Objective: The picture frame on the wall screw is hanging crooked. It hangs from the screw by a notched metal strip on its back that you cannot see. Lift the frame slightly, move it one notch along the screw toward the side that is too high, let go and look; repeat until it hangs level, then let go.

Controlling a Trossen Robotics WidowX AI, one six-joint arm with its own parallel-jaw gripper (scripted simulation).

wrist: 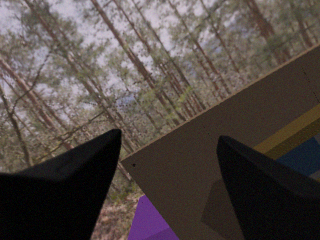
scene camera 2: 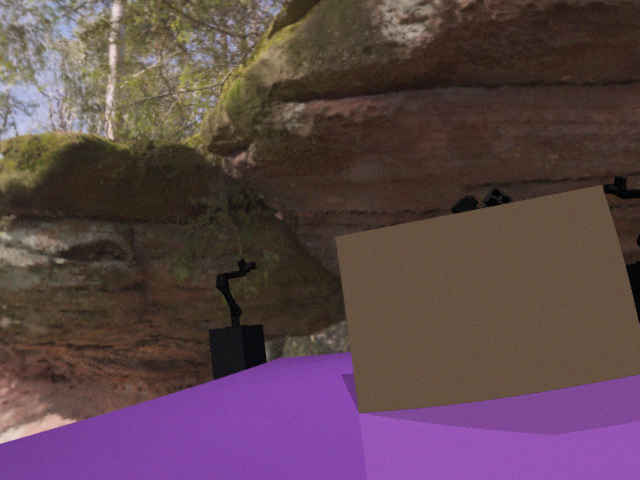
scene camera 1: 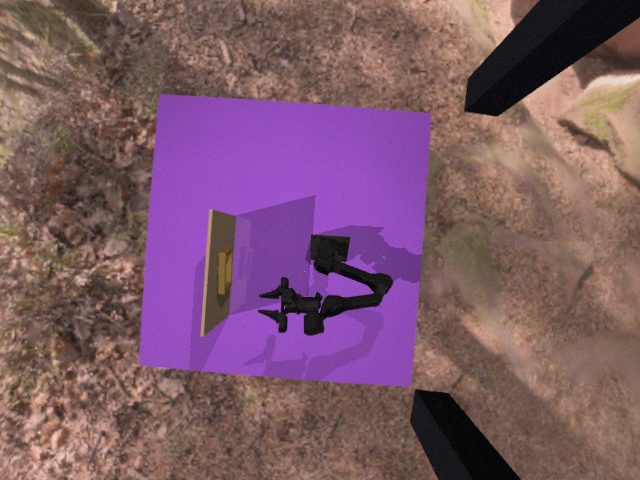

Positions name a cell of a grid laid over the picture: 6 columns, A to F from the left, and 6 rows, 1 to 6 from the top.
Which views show my gripper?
The wrist view, scene camera 2 and scene camera 1: all of them.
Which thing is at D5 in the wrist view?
A tan wall panel.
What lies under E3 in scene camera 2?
My gripper.
